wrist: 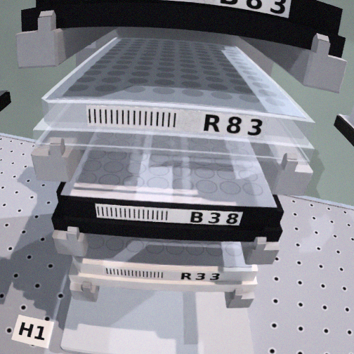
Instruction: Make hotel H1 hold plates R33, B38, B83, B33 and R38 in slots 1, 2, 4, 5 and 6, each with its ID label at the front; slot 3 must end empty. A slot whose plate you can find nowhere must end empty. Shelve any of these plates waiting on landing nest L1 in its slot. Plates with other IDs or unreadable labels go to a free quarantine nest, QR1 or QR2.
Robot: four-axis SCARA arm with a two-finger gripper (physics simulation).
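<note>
Hotel H1 (220, 327) fills the middle, plates stacked on its paired grey brackets. A white-framed plate R33 (235, 274) is in the lowest slot, a black plate B38 (170, 233) in the second, and a clear plate R83 (192, 123) in the third. Above them, a black plate (150, 19) is cut off by the top edge; its label seems to read B83, partly out of view. All these labels face the camera. Slots 5 and 6 and nest L1 do not show. My gripper (176, 79) is open and empty, its dark fingertips showing at the left and right edges.
The H1 sign (33, 331) lies at the lower left on the perforated table (312, 280). Grey brackets stick out at both sides of the plates. Shadow falls on the table left of the hotel. A green-grey background shows behind. The quarantine nests do not show.
</note>
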